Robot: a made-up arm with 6 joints.
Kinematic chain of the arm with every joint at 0, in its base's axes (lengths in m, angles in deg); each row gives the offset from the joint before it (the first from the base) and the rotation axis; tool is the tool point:
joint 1: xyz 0 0 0.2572 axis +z
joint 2: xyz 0 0 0 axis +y
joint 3: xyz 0 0 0.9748 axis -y
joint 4: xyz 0 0 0 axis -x
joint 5: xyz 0.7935 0 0 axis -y
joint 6: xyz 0 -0.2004 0 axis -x
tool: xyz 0 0 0
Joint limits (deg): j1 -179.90..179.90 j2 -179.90..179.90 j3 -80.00..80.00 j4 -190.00..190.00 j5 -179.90..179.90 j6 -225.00..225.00
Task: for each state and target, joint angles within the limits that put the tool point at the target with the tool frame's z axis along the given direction. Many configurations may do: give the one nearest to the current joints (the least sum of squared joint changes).
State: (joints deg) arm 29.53 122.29 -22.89 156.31 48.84 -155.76
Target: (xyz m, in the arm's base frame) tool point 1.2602 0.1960 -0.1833 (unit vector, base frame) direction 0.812 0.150 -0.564
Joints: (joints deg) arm 0.92 72.89 0.48 151.32 59.28 -155.74
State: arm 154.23 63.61 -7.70 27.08 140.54 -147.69
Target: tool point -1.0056 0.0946 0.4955 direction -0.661 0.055 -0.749
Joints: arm 179.90 29.02 -32.65 62.40 93.36 -166.97
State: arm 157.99 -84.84 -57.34 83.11 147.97 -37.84
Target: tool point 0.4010 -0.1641 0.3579 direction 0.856 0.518 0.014
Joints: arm 154.37 -133.36 -77.16 82.70 159.20 -34.42
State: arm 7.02 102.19 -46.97 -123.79 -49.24 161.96
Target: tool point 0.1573 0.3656 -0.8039 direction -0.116 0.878 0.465
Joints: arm 50.85 115.52 -0.28 -122.89 -43.17 183.46
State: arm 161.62 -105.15 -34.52 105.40 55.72 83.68
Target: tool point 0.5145 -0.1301 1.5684 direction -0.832 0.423 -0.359
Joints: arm 168.94 -56.17 -0.21 98.32 60.47 103.63
